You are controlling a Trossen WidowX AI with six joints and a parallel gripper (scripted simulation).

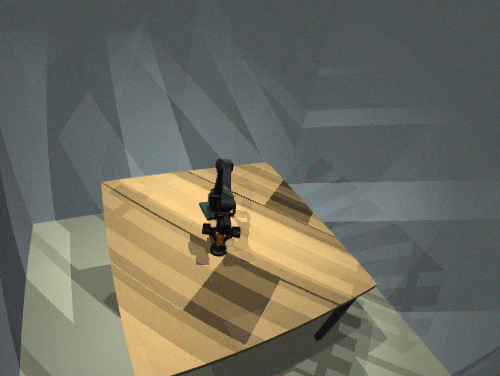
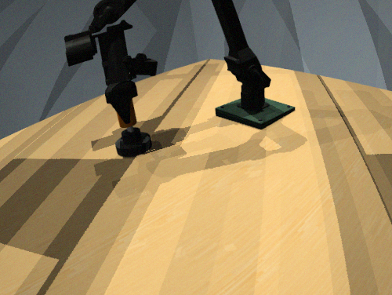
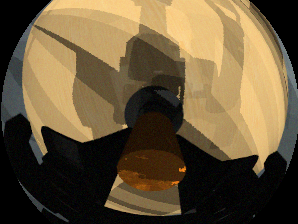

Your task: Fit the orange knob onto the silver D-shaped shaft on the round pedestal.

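The orange knob is 30 mm above my gripper tip. From my gripper tip the other things lie so: round pedestal (40 mm below).
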